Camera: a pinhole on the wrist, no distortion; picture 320 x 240 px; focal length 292.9 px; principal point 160.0 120.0 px. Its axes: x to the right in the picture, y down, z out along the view. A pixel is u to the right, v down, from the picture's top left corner.
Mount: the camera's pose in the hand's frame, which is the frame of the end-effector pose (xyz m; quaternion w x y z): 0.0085 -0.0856 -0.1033 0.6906 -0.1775 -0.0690 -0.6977
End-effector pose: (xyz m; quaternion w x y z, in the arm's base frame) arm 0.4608 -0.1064 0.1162 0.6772 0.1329 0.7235 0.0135
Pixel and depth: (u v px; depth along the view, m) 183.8 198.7 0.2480
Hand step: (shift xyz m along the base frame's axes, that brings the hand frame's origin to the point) 0.1125 -0.0177 -0.1245
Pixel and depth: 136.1 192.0 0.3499
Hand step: 0.1984 0.0544 -0.1478
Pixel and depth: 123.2 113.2 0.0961
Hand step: -0.0259 -0.0326 -0.0270
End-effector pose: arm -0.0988 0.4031 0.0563 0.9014 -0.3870 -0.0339 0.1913
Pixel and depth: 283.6 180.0 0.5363
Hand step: 0.1300 0.3123 0.3849
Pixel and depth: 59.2 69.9 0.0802
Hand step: 0.0239 -0.0423 -0.0034
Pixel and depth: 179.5 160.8 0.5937
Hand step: 0.0493 0.4227 0.2427
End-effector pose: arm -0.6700 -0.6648 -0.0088 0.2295 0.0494 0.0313 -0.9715
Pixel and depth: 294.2 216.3 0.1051
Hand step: -0.0966 0.0591 0.0026
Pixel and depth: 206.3 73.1 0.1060
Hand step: -0.0365 0.0537 0.0048
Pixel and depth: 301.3 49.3 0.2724
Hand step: -0.0563 0.0900 0.2085
